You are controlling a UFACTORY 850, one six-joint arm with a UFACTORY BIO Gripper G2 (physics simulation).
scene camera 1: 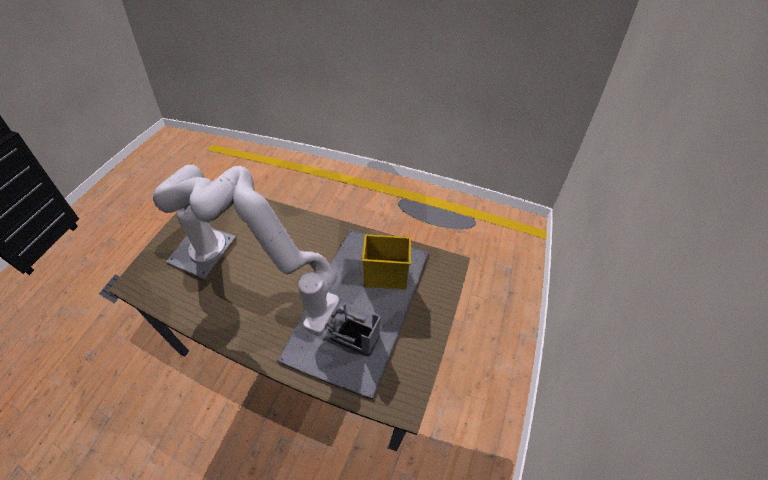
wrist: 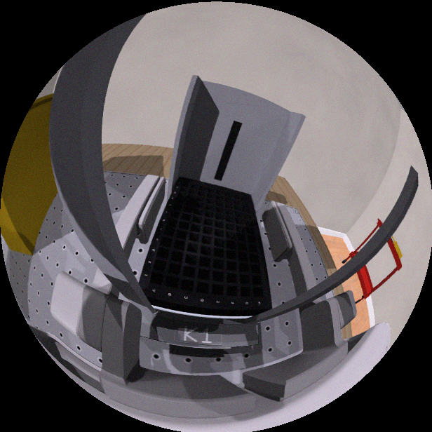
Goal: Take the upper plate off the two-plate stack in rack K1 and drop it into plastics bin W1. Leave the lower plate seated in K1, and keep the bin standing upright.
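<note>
Rack K1 (scene camera 1: 370, 338) (wrist: 265, 135) stands on the grey perforated deck, with a tall slotted back wall and a side wall. Its K1 label faces the wrist camera. A black plate (scene camera 1: 353, 326) (wrist: 210, 240) lies level in the rack as the top of the stack; the lower plate is hidden under it. My gripper (scene camera 1: 347, 327) (wrist: 212, 222) is low at the rack, its pads drawn in along the two long sides of the upper plate. It looks shut on that plate, though the contact is hard to see. Yellow bin W1 (scene camera 1: 385, 275) (wrist: 25, 175) stands upright behind the rack.
The grey deck (scene camera 1: 390, 305) (wrist: 65, 240) lies on the wooden table (scene camera 1: 447, 294) (wrist: 135, 152). The arm's base plate (scene camera 1: 181, 261) is at the table's left. Dark curved bars cross the wrist view. A red frame (wrist: 366, 280) shows beyond the table at its right.
</note>
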